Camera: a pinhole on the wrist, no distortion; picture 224 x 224 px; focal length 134.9 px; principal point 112.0 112.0 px. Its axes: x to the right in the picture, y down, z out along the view. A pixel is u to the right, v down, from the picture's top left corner.
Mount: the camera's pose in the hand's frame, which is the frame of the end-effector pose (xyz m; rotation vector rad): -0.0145 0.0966 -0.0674 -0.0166 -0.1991 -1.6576
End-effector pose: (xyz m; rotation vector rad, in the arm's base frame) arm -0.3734 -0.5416 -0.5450 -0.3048 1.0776 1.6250
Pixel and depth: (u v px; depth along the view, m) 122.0 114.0 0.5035
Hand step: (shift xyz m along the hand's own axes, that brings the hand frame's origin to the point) -0.0651 0.1296 0.4339
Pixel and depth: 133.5 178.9 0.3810
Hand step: 0.1254 0.0743 0.3382
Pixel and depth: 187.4 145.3 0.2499
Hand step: 0.0058 -0.0114 0.2041
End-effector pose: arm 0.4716 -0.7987 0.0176 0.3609 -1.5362 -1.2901
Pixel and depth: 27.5 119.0 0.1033
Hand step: -0.0140 0.1745 0.0265
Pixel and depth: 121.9 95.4 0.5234
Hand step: -0.1384 0.1373 0.4450
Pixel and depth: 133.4 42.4 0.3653
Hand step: -0.2460 0.1062 0.2770
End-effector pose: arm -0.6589 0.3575 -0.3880 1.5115 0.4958 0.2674
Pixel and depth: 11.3 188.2 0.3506
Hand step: 0.1694 0.3875 0.2676
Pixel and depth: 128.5 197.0 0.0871
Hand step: 0.0294 0.0937 0.0263
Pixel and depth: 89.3 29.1 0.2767
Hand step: -0.2080 0.1954 0.1785
